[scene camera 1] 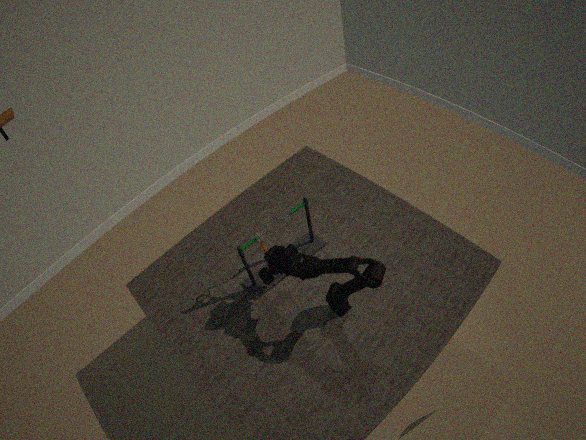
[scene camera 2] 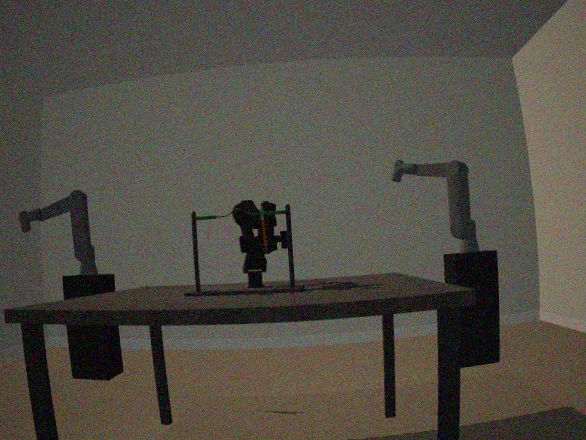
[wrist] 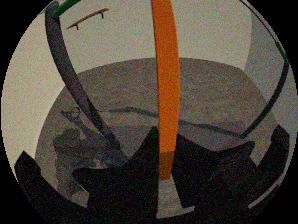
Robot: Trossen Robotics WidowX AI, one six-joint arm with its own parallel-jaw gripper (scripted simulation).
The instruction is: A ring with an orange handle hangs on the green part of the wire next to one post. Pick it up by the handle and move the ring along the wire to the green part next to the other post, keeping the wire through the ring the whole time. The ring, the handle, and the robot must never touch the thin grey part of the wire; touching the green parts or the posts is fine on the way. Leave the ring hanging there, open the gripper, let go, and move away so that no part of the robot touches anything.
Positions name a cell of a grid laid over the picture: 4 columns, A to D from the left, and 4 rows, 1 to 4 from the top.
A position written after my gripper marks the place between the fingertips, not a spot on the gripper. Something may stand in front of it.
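A ring is held by my gripper (scene camera 2: B3). Also visible: my gripper (wrist: C3).
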